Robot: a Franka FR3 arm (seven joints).
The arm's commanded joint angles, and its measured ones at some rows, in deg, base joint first. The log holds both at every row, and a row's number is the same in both.
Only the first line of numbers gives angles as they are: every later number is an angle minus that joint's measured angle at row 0.
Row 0, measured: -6.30, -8.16, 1.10, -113.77, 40.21, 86.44, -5.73
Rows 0 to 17, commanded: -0.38, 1.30, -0.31, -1.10, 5.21, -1.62, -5.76; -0.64, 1.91, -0.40, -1.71, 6.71, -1.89, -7.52; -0.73, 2.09, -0.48, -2.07, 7.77, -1.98, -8.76; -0.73, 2.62, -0.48, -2.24, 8.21, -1.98, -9.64; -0.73, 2.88, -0.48, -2.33, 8.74, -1.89, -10.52; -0.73, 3.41, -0.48, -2.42, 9.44, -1.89, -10.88; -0.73, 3.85, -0.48, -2.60, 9.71, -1.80, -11.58; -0.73, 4.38, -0.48, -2.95, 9.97, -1.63, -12.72; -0.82, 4.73, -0.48, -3.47, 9.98, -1.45, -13.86; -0.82, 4.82, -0.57, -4.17, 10.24, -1.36, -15.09; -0.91, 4.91, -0.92, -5.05, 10.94, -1.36, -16.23; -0.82, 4.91, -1.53, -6.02, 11.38, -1.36, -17.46; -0.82, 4.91, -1.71, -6.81, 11.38, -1.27, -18.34; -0.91, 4.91, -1.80, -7.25, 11.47, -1.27, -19.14; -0.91, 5.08, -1.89, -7.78, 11.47, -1.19, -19.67; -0.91, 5.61, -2.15, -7.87, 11.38, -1.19, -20.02; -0.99, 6.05, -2.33, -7.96, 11.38, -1.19, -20.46; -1.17, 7.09, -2.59, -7.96, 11.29, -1.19, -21.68
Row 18, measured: -0.19, 5.75, -2.31, -6.99, 9.85, -0.78, -18.59
